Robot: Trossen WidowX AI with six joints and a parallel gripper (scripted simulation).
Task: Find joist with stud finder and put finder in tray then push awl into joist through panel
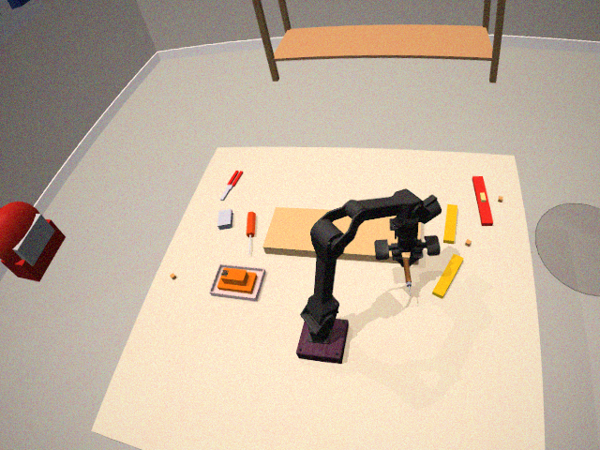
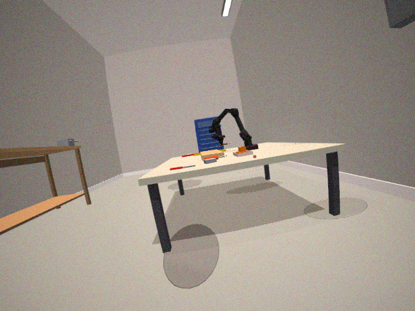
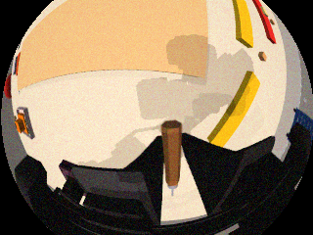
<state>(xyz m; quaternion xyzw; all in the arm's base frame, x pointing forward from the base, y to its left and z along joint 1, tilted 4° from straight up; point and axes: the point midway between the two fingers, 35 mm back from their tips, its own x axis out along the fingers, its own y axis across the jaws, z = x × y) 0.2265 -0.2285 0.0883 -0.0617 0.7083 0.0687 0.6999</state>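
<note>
My gripper tip is now 60 mm past the awl and 10 mm to the left of it. Also, from my gripper tip: orange stud finder (560 mm to the left, 70 mm behind, 30 mm below); then pink tray (540 mm to the left, 70 mm behind, 60 mm below); then red level (350 mm ahead, 270 mm to the right, 60 mm below).
</note>
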